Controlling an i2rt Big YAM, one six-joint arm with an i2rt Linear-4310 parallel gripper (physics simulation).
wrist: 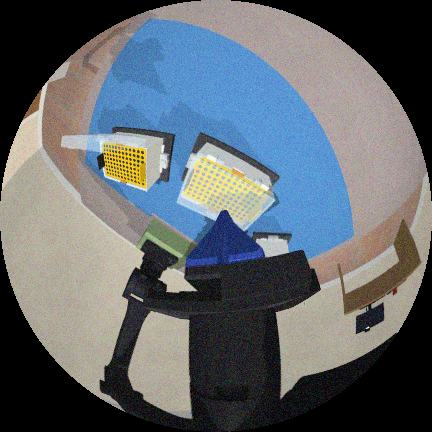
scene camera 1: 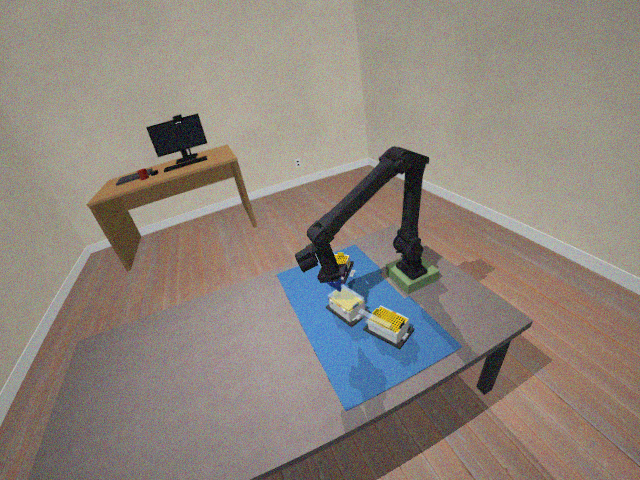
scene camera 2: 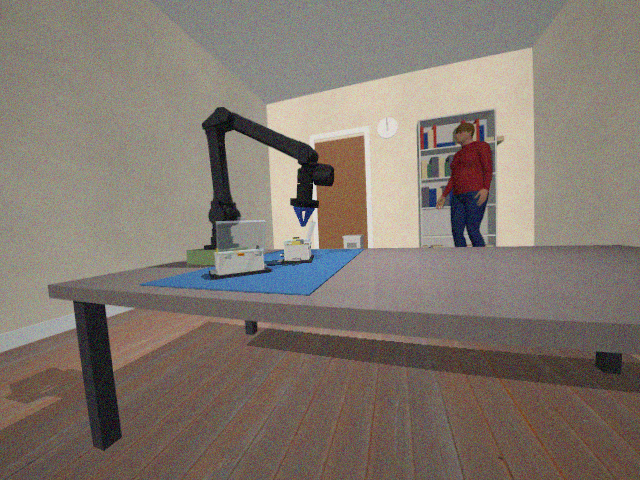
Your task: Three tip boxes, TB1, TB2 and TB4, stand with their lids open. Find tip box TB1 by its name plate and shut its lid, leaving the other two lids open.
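Seen in the pictures: gripper, fingertip midpoint: [wrist: 224, 214] [scene camera 1: 340, 290] [scene camera 2: 303, 226]; arm's base, link origin: [wrist: 158, 251] [scene camera 1: 411, 269].
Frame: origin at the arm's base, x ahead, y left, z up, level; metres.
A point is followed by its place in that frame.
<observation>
Three tip boxes stand in a row. The middle box [scene camera 1: 345, 307] {x 0.359, y 0.061, z 0.026 m} [wrist: 227, 187] {x 0.353, y 0.020, z 0.027 m} has its clear lid lying over its yellow tips; whether it is fully shut I cannot tell. The near box [scene camera 1: 388, 326] [scene camera 2: 239, 261] [wrist: 131, 162] has its clear lid [scene camera 2: 240, 235] [wrist: 82, 142] raised. The far box [scene camera 1: 341, 258] [wrist: 272, 244] {x 0.289, y -0.191, z -0.025 m} is partly hidden by the gripper; a tilted clear lid [scene camera 2: 311, 231] {x 0.337, y 0.155, z 0.051 m} shows beyond the middle box in scene camera 2. No name plate is readable. My gripper [scene camera 1: 339, 289] {x 0.352, y 0.016, z 0.074 m} [scene camera 2: 303, 225] {x 0.352, y 0.016, z 0.074 m} [wrist: 224, 214] {x 0.352, y 0.016, z 0.074 m} is shut and empty, its tips just above the middle box's far side.
The boxes stand on a blue mat [scene camera 1: 310, 310] {x 0.462, y -0.074, z -0.050 m} [scene camera 2: 330, 271] {x 0.503, y -0.194, z -0.050 m} [wrist: 225, 75] {x 0.464, y 0.132, z -0.050 m} on the grey table [scene camera 1: 206, 361] {x 0.916, y -0.042, z -0.053 m} [scene camera 2: 439, 284] {x 0.752, y -0.295, z -0.053 m}. The arm's green base [scene camera 1: 412, 277] {x 0.039, y 0.055, z 0.011 m} [scene camera 2: 199, 257] {x -0.032, y -0.092, z -0.025 m} [wrist: 167, 235] {x 0.074, y 0.010, z -0.030 m} stands beside the mat. A person [scene camera 2: 470, 165] stands by the bookshelf beyond the table.
</observation>
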